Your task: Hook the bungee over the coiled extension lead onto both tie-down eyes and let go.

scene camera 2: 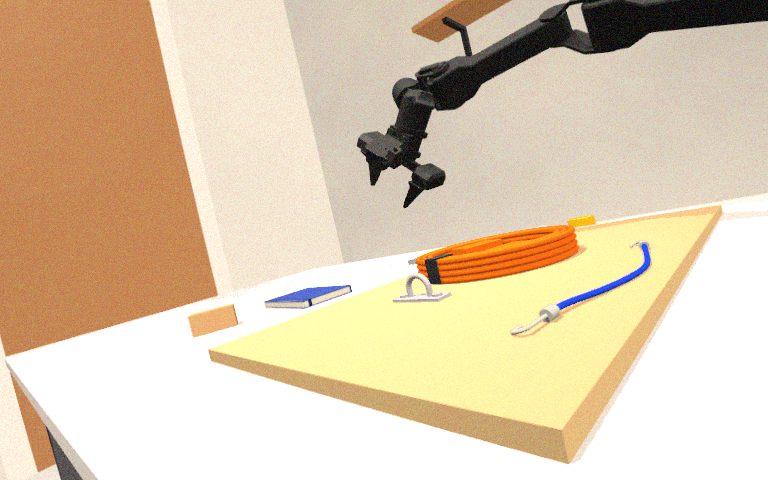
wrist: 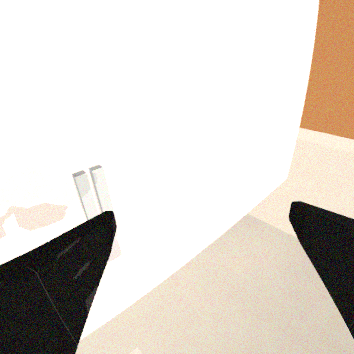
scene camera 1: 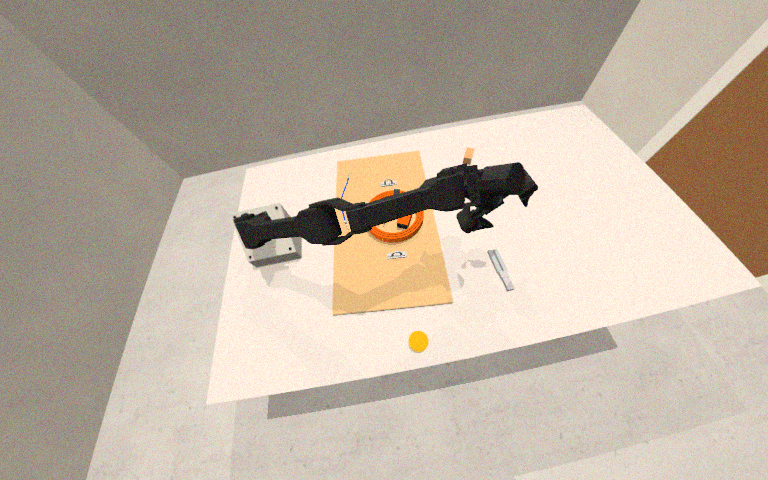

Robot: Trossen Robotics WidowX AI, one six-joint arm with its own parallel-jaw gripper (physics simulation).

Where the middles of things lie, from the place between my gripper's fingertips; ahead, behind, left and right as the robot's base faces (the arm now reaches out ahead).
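Orange coiled extension lead (scene camera 2: 511, 253), 12 cm below my hand, 25 cm behind it, 20 cm to the left of it. Small tan block (scene camera 2: 223, 317), 14 cm below my hand, 11 cm ahead of it, 37 cm to the left of it.
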